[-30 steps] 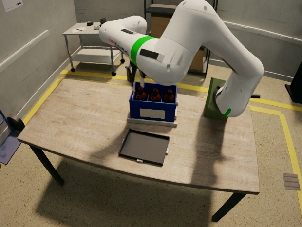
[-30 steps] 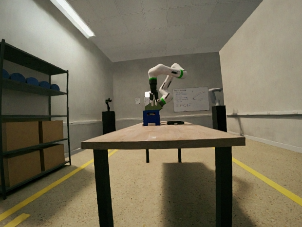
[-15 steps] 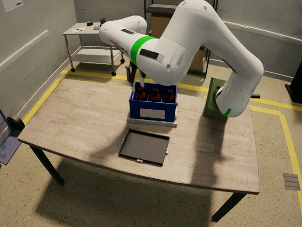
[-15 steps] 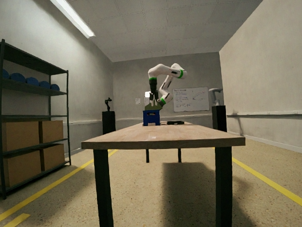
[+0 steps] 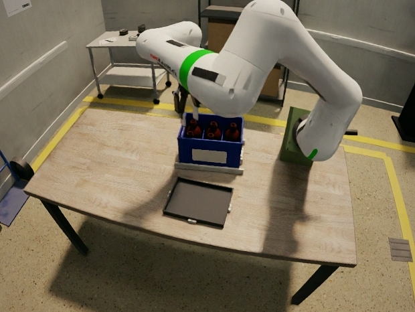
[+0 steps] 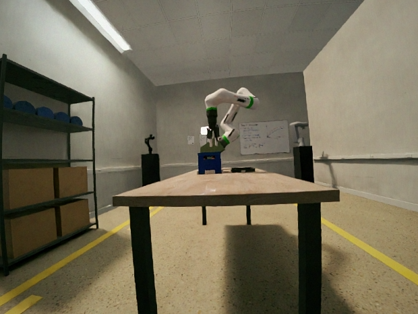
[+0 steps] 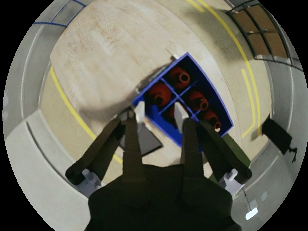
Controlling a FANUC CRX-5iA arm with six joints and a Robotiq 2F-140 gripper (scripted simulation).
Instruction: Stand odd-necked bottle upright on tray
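Now: hand 90 mm past the blue crate, 50 mm to the left of it and 170 mm above it. The rest, counted from my hand: dark tray (90 mm behind, 240 mm to the left, 240 mm below); then bottle (90 mm behind, 90 mm to the right, 170 mm below).
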